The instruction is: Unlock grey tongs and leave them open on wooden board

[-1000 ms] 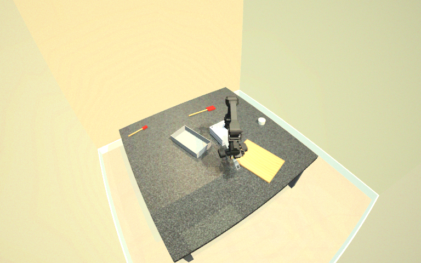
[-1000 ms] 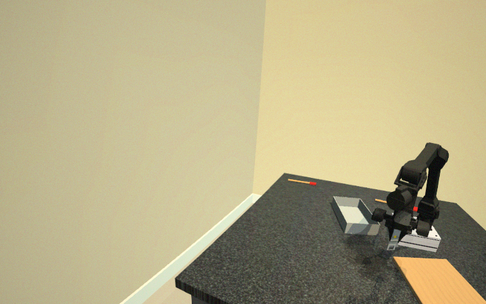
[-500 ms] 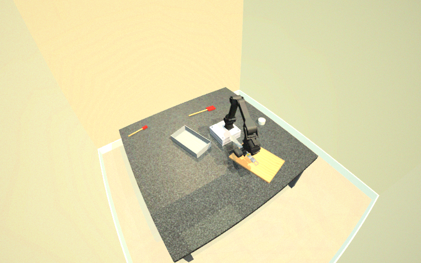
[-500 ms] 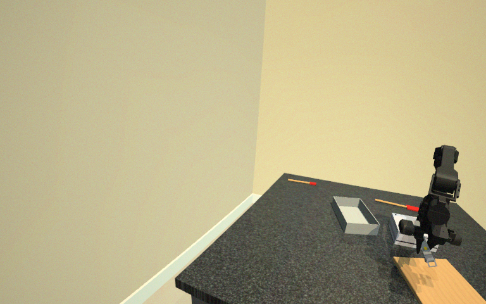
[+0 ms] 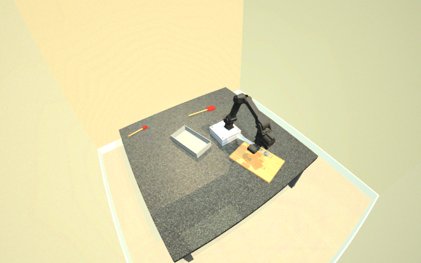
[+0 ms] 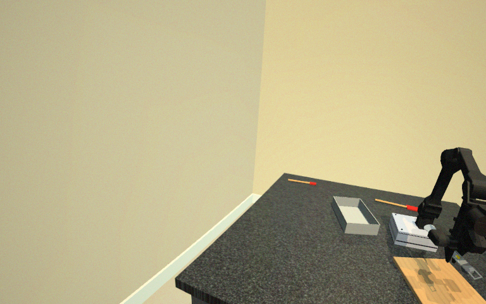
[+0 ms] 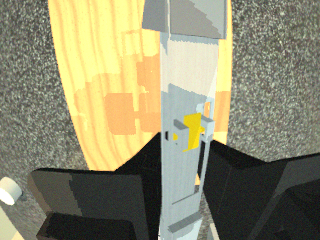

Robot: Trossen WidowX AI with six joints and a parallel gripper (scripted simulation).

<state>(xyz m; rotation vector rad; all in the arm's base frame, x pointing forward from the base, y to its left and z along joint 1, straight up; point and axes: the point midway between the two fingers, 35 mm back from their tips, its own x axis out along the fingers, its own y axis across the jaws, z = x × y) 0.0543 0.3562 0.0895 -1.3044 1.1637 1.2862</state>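
My gripper tip is 3 cm past the wooden board and 12 cm above it. Round my gripper tip: grey roasting tin: 26 cm ahead, 46 cm to the right, 10 cm below; then small yellow lock piece: 2 cm to the left, 4 cm above.
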